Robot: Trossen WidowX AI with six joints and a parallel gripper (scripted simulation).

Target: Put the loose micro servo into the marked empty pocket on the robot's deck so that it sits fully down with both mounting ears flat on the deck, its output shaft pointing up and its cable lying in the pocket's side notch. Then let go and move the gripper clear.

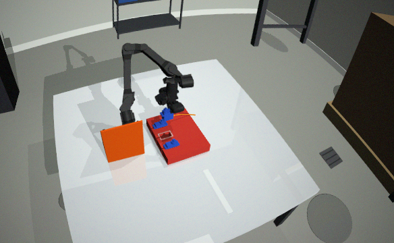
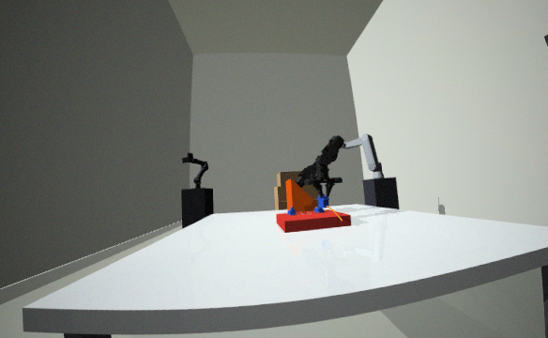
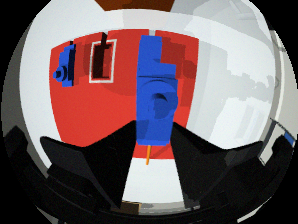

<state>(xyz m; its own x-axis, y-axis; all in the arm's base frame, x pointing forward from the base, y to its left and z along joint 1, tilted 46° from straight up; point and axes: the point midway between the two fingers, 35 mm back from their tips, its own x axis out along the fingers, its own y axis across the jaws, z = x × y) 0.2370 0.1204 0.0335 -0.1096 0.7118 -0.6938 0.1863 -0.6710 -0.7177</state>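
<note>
Right now my gripper tip is 60 mm short of the red deck, 80 mm to the left of it and 100 mm above it.
</note>
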